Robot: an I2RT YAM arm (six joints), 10 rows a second.
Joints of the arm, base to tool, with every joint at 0 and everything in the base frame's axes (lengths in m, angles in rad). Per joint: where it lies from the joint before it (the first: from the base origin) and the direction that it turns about. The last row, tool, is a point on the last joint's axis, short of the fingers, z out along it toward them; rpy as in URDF.
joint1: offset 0 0 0.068 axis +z
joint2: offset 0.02 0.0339 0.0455 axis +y
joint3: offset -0.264 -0.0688 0 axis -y
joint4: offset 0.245 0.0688 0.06 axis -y
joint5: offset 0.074 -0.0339 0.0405 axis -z
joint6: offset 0.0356 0 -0.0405 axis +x
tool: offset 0 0 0 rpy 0 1.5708 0
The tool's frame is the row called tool.
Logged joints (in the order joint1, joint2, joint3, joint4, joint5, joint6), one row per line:
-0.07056 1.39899 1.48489 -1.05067 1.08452 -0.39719
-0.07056 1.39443 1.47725 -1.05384 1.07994 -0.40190
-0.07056 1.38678 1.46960 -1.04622 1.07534 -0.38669
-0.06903 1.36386 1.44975 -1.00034 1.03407 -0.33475
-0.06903 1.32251 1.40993 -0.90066 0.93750 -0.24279
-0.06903 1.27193 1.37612 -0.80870 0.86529 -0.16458
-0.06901 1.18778 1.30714 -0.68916 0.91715 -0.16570
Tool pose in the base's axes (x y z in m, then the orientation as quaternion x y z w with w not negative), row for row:
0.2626 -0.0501 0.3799 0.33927 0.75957 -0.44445 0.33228
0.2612 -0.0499 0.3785 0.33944 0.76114 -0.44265 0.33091
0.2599 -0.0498 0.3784 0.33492 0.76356 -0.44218 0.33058
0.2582 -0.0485 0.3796 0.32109 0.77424 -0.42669 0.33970
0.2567 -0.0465 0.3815 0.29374 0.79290 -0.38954 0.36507
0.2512 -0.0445 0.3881 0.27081 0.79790 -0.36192 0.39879
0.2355 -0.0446 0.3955 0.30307 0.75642 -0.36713 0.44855
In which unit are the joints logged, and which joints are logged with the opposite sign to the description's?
The joints are logged in radians. Opposite sign: joint6.
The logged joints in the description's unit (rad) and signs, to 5 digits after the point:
-0.07056 1.39899 1.48489 -1.05067 1.08452 0.39719
-0.07056 1.39443 1.47725 -1.05384 1.07994 0.40190
-0.07056 1.38678 1.46960 -1.04622 1.07534 0.38669
-0.06903 1.36386 1.44975 -1.00034 1.03407 0.33475
-0.06903 1.32251 1.40993 -0.90066 0.93750 0.24279
-0.06903 1.27193 1.37612 -0.80870 0.86529 0.16458
-0.06901 1.18778 1.30714 -0.68916 0.91715 0.16570

